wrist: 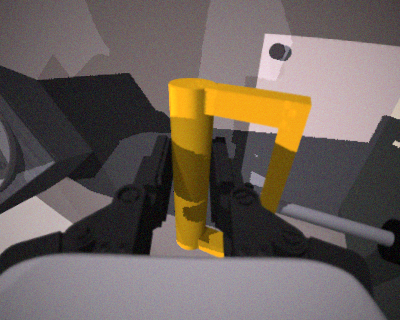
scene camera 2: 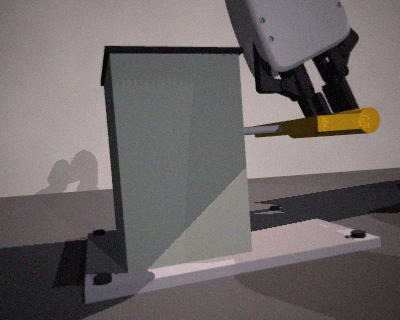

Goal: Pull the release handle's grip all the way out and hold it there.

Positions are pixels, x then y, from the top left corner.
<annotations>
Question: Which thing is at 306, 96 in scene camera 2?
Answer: My gripper.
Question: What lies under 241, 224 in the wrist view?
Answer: My gripper.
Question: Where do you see a pale base plate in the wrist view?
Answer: At 345, 80
</annotations>
